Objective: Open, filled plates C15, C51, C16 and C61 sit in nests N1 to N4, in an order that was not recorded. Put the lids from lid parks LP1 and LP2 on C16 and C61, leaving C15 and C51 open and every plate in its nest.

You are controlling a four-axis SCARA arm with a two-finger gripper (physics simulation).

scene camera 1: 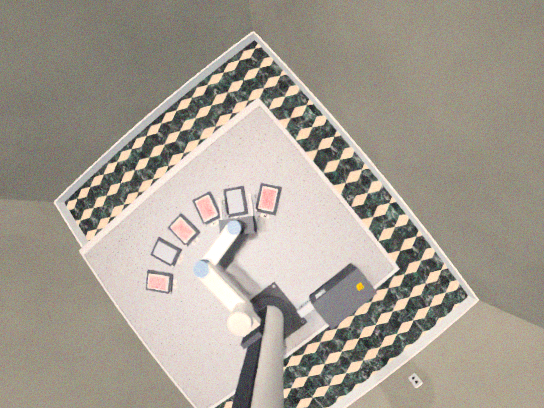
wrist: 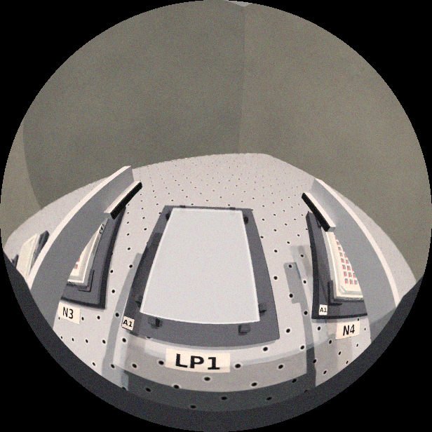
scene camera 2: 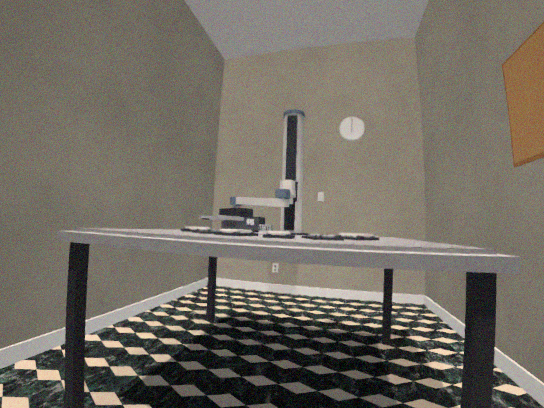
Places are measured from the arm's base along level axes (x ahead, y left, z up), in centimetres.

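Where they show: gripper, between the fingertips: point(scene camera 1: 234, 196) point(scene camera 2: 208, 217); arm's base, origin of its link: point(scene camera 1: 270, 316).
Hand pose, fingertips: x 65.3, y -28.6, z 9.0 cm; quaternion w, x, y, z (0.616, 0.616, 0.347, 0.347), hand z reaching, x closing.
Observation:
Each offset is from my fingertips to the centre of the thing. "*": to the spot under its first point.
My gripper point(scene camera 1: 236, 199) point(wrist: 224, 176) is open and empty, its fingers above and on either side of lid park LP1 point(wrist: 265, 300). A pale, flat lid {dx -1.3, dy +2.5, dz -6.4 cm} point(scene camera 1: 235, 201) point(wrist: 202, 265) lies in LP1. Another lid {dx +1.7, dy +53.7, dz -6.4 cm} point(scene camera 1: 166, 251) lies in the second park, between the two leftmost plates. Open plates with reddish wells show in N3 {dx +6.1, dy +17.8, dz -5.8 cm} point(scene camera 1: 206, 207) point(wrist: 87, 255), left of LP1, and in N4 {dx -12.0, dy -12.9, dz -5.8 cm} point(scene camera 1: 268, 199) point(wrist: 347, 265), right of it. Two more open plates {dx +5.1, dy +36.6, dz -5.8 cm} point(scene camera 1: 183, 229) {dx -9.4, dy +68.2, dz -5.8 cm} point(scene camera 1: 159, 281) sit further left. The fingers partly hide the N3 and N4 plates in the wrist view. No plate name is readable.
The nests and parks form an arc on the perforated table point(scene camera 1: 300, 225) point(scene camera 2: 310, 252). The arm's column point(scene camera 1: 270, 335) point(scene camera 2: 293, 150) stands behind the arc, with a dark grey box {* dx -75.5, dy -11.3, dz +3.8 cm} point(scene camera 1: 342, 296) beside it. Part of another plate point(wrist: 31, 250) shows at the wrist view's left edge.

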